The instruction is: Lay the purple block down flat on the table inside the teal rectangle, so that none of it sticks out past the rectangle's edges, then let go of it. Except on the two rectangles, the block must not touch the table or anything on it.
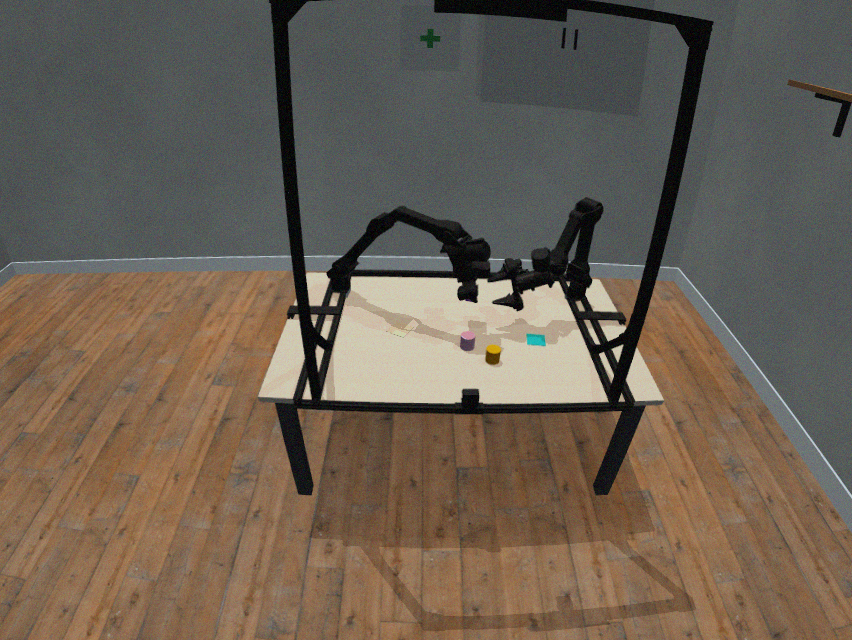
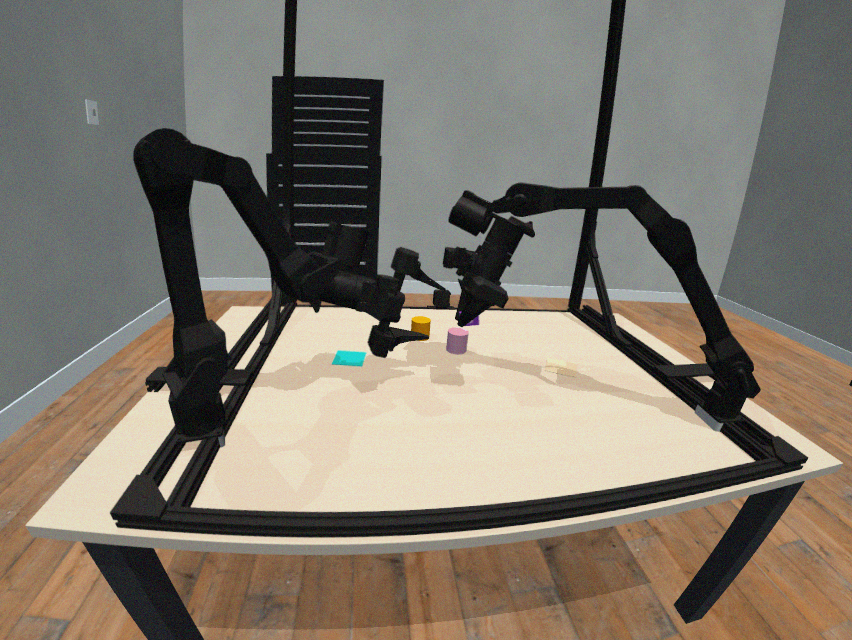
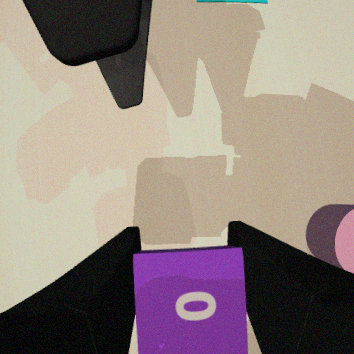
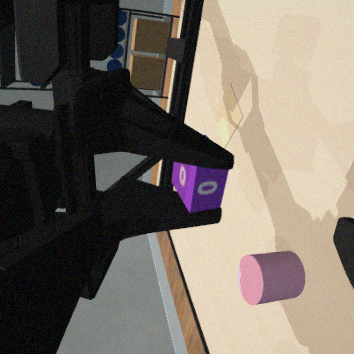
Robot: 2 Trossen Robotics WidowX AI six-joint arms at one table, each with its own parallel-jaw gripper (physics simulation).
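Frame: origin at the left arm's base, x ahead, y left, z up, level; millimetres.
Seen in the pictures: left gripper, fingertip midpoint: (image 1: 476, 299) (image 2: 458, 323) (image 3: 183, 235) (image 4: 226, 189); right gripper, fingertip midpoint: (image 1: 489, 292) (image 2: 436, 313) (image 3: 123, 95) (image 4: 222, 225); left arm's base at its link origin: (image 1: 340, 288) (image 2: 720, 412); right arm's base at its link origin: (image 1: 576, 296) (image 2: 200, 426).
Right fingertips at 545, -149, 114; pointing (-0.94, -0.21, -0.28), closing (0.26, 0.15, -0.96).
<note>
Pixels of each thing's top centre, then the offset from my right fingertips to it, as dx, dy, dz. "spot": a spot on its surface instead. Level surfaces: height alone.
- purple block at its top centre: (image 3: 188, 314) (image 4: 176, 171) (image 2: 469, 311) -62, -16, +1
- table at its surface level: dz -133
- teal rectangle at a spot on its surface: (image 3: 232, 1) (image 1: 526, 339) spot: +137, -64, -132
- pink cylinder at its top centre: (image 4: 249, 279) (image 2: 458, 331) (image 1: 468, 335) -63, -130, -87
- orange cylinder at its top centre: (image 2: 421, 319) (image 1: 493, 348) +18, -191, -88
- pale yellow rectangle at a spot on its surface: (image 4: 225, 123) (image 2: 558, 364) (image 1: 400, 331) spot: -287, -71, -132
My left gripper (image 1: 468, 295) (image 2: 471, 315) (image 3: 183, 235) (image 4: 226, 189) is shut on the purple block (image 2: 473, 320) (image 3: 189, 298) (image 4: 200, 189), which has a "0" on its faces. It holds the block in the air above the far middle of the table (image 1: 392, 375) (image 2: 424, 445). The teal rectangle (image 1: 535, 339) (image 2: 349, 358) (image 3: 232, 1) lies flat on the table, apart from the block. My right gripper (image 1: 496, 288) (image 2: 431, 311) is open and empty. It hangs low between the teal rectangle and my left gripper, fingers pointing at the block.
A pink cylinder (image 1: 467, 340) (image 2: 457, 340) (image 3: 337, 235) (image 4: 270, 277) stands close below my left gripper. An orange cylinder (image 1: 493, 353) (image 2: 421, 325) stands beside it. A pale yellow rectangle (image 1: 403, 330) (image 2: 559, 368) (image 4: 225, 123) is marked on the table. A black frame rims the table.
</note>
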